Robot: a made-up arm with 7 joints. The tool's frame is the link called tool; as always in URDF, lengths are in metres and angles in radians. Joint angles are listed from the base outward.
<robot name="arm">
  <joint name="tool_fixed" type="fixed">
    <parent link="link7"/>
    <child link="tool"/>
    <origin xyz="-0.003 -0.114 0.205" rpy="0 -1.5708 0"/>
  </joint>
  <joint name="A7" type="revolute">
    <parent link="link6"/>
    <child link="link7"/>
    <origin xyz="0.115 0.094 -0.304" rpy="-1.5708 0 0"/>
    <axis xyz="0 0 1"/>
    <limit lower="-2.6" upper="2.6"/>
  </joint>
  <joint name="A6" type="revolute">
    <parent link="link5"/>
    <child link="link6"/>
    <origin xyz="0.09 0.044 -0.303" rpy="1.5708 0 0"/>
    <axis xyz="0 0 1"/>
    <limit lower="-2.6" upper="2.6"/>
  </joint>
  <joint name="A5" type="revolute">
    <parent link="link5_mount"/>
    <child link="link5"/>
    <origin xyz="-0.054 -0.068 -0.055" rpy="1.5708 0 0"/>
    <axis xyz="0 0 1"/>
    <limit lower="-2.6" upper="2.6"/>
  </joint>
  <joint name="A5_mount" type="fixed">
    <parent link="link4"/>
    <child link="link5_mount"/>
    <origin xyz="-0.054 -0.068 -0.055" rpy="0 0 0"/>
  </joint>
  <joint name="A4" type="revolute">
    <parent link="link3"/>
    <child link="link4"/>
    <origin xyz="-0.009 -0.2 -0.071" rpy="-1.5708 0 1.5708"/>
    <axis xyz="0 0 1"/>
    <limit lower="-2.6" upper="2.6"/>
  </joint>
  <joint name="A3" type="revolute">
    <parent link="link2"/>
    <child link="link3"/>
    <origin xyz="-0.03 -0.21 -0.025" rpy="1.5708 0 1.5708"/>
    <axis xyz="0 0 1"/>
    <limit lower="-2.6" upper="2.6"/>
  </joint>
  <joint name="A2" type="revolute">
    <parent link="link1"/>
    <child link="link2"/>
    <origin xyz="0.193 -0.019 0.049" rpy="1.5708 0 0"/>
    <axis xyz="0 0 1"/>
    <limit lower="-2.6" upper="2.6"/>
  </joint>
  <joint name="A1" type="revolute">
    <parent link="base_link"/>
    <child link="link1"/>
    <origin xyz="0 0 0.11" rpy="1.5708 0 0"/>
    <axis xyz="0 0 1"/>
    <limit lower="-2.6" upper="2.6"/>
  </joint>
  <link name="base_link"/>
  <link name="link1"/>
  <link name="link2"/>
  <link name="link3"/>
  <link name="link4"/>
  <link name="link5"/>
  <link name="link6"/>
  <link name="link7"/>
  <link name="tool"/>
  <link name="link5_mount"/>
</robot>
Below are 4 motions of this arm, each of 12 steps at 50 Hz.
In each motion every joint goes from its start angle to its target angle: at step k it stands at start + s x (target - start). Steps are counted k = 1, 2, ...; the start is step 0. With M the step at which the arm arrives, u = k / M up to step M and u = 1 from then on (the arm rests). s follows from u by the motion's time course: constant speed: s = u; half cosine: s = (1 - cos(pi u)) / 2; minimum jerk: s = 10 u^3 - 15 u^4 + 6 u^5.
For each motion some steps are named. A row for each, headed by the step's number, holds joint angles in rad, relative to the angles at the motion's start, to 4 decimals.
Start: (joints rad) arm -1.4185 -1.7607 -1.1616 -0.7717 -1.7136 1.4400 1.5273
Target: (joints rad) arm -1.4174 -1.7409 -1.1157 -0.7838 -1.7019 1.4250 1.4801
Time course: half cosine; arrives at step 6
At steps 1, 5, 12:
1: 0.0001 0.0013 0.0031 -0.0008 0.0008 -0.0010 -0.0032
5: 0.0010 0.0185 0.0428 -0.0113 0.0109 -0.0140 -0.0440
12: 0.0011 0.0198 0.0459 -0.0121 0.0117 -0.0150 -0.0472

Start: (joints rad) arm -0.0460 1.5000 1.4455 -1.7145 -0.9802 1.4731 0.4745
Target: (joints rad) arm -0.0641 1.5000 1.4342 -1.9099 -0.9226 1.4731 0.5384
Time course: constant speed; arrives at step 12
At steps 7, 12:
7: -0.0106 0.0000 -0.0066 -0.1140 0.0336 0.0000 0.0373
12: -0.0181 0.0000 -0.0113 -0.1954 0.0576 0.0000 0.0639

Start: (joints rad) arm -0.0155 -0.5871 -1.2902 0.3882 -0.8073 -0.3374 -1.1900
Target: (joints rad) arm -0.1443 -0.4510 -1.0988 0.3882 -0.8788 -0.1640 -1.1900
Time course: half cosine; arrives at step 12
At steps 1, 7, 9, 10, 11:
1: -0.0022 0.0023 0.0033 0.0000 -0.0012 0.0030 0.0000
7: -0.0811 0.0857 0.1205 0.0000 -0.0450 0.1091 0.0000
9: -0.1099 0.1162 0.1634 0.0000 -0.0610 0.1480 0.0000
10: -0.1202 0.1270 0.1786 0.0000 -0.0667 0.1618 0.0000
11: -0.1266 0.1338 0.1881 0.0000 -0.0703 0.1704 0.0000

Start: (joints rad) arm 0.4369 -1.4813 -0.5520 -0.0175 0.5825 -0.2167 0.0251
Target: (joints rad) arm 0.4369 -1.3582 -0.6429 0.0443 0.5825 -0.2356 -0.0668
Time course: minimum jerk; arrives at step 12
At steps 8, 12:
8: 0.0000 0.0973 -0.0718 0.0488 0.0000 -0.0149 -0.0726
12: 0.0000 0.1231 -0.0909 0.0618 0.0000 -0.0189 -0.0919

